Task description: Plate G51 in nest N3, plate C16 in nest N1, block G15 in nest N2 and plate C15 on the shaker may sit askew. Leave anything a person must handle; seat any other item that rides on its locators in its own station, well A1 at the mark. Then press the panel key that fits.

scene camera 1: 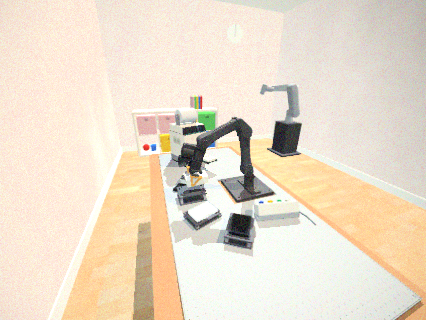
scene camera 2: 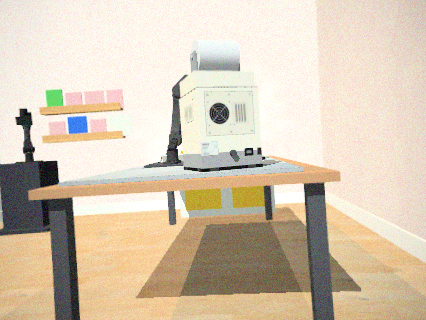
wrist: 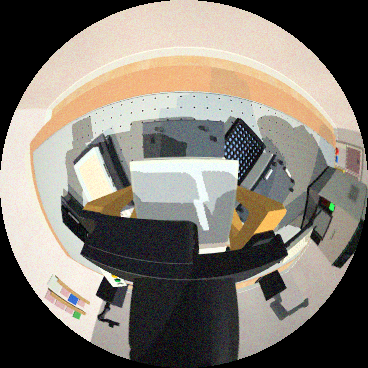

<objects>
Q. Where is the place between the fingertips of the gripper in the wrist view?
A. At 184,183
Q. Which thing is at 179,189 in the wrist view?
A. A cream plate.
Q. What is the gripper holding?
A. A cream plate.
</objects>
